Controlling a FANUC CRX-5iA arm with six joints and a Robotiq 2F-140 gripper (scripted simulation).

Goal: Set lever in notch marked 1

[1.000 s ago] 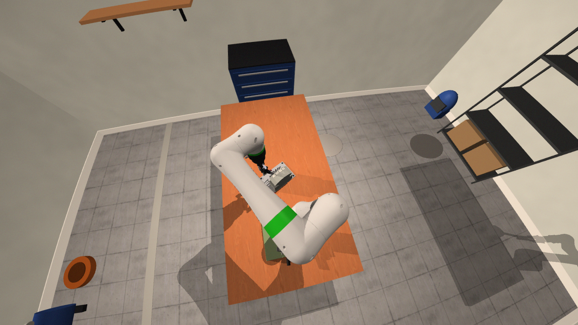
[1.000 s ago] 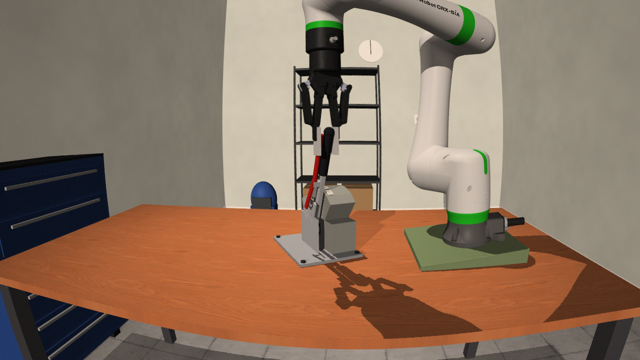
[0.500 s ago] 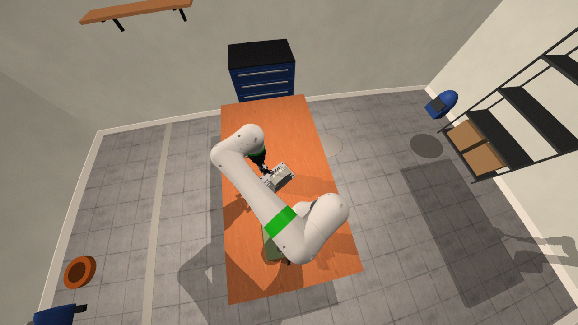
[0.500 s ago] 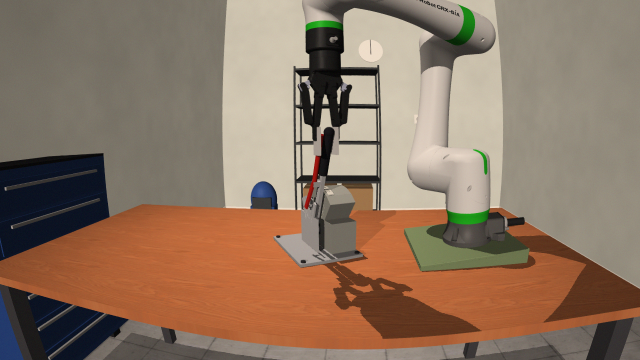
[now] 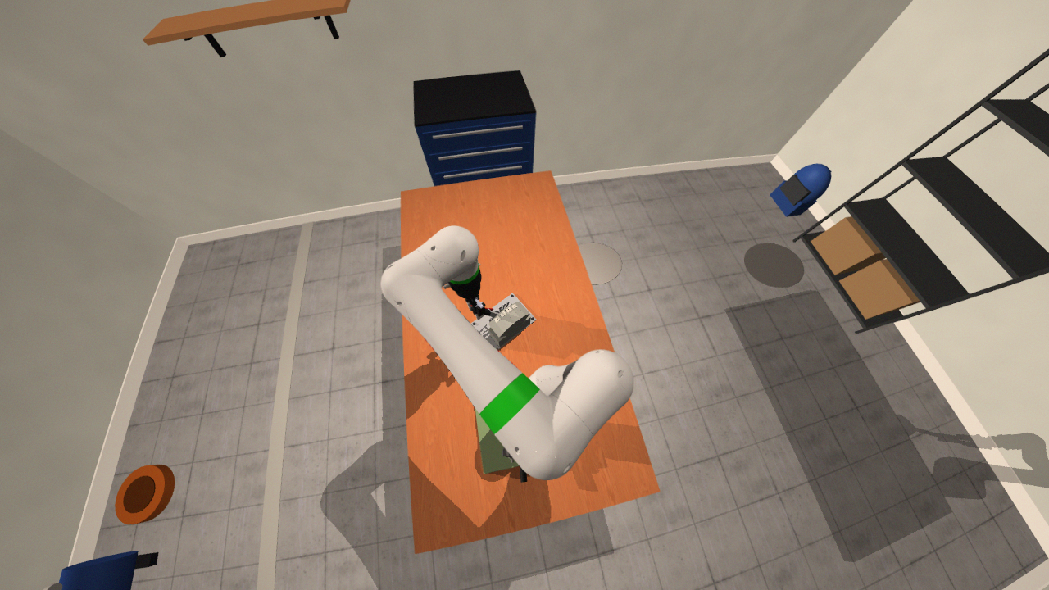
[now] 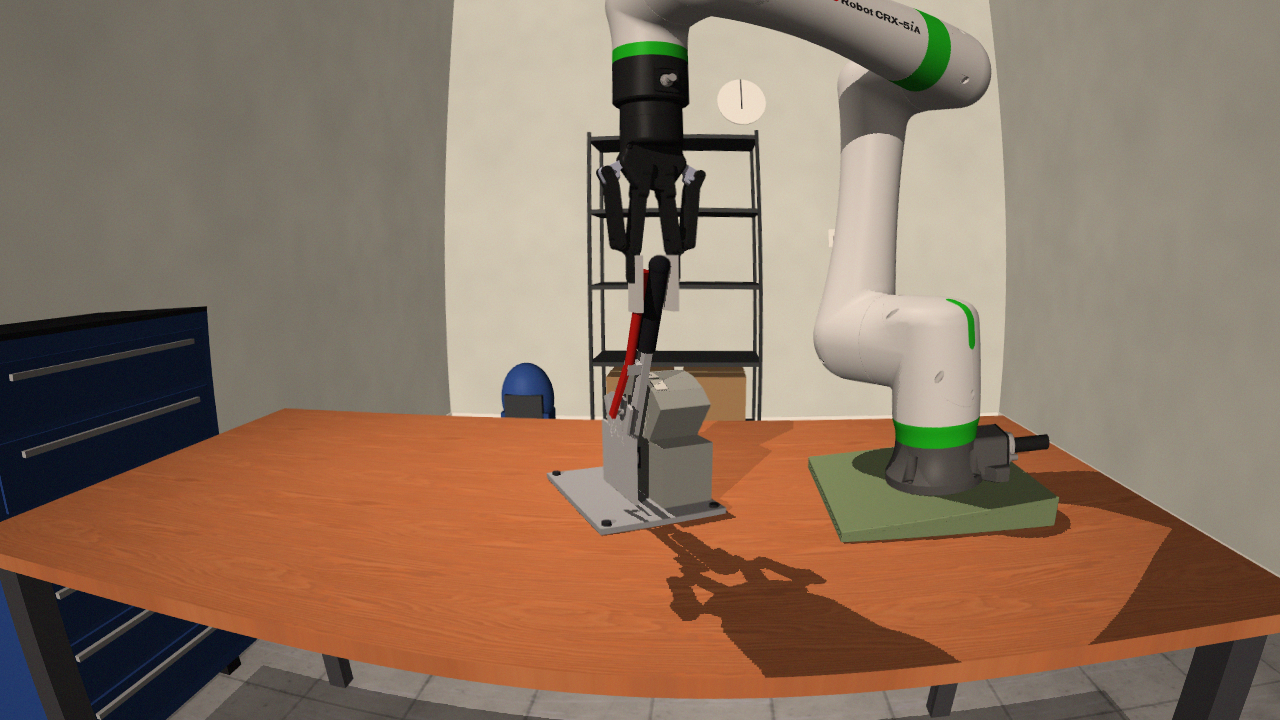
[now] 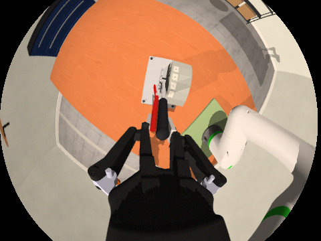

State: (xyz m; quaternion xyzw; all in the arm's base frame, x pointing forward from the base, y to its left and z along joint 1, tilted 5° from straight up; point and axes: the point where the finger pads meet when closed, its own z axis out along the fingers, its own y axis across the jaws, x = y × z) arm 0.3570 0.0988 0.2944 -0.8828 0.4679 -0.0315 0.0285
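Now: hand 40 mm short of the red bar, 30 mm to the left of it and 100 mm above it.
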